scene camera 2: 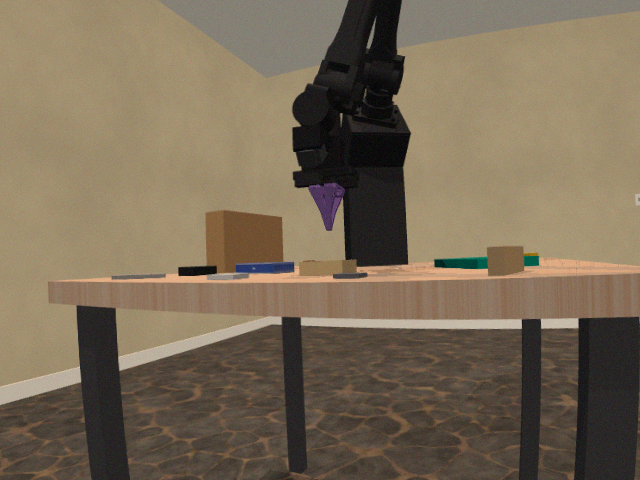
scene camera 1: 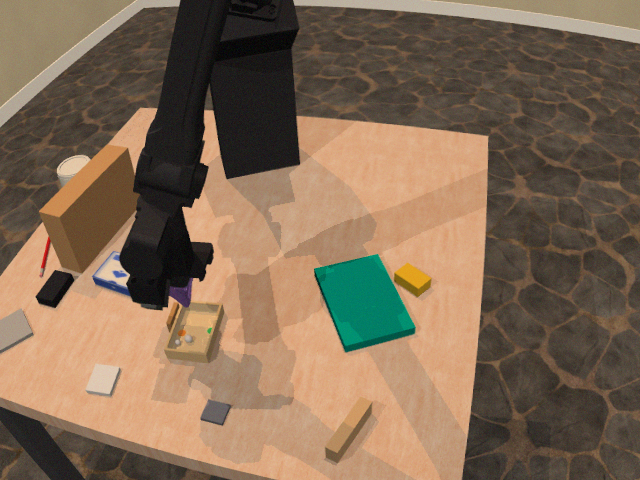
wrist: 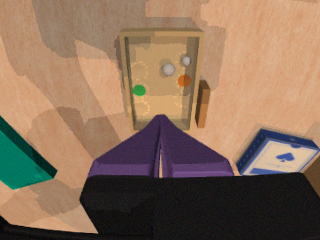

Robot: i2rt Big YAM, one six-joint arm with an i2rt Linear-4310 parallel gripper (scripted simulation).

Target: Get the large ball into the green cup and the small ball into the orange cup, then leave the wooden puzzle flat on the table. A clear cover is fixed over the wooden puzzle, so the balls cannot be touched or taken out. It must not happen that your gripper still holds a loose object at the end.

Labels:
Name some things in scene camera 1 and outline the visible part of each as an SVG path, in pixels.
The gripper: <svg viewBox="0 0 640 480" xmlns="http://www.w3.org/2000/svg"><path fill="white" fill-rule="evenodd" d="M212 243L191 242L195 261L189 276L172 275L169 294L184 307L188 308L191 302L193 278L199 278L200 282L203 281L207 273L206 267L211 265L213 261L214 249ZM187 226L184 227L178 236L174 236L173 242L181 238L184 233L188 231Z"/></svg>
A tall brown box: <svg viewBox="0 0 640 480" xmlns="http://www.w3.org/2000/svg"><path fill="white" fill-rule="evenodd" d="M127 147L106 145L39 211L47 234L63 268L83 274L136 211L137 199L140 194L133 192L135 173Z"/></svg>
A black block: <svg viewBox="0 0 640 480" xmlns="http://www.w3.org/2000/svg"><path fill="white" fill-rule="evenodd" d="M71 273L54 270L35 296L38 303L56 308L75 281Z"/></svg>

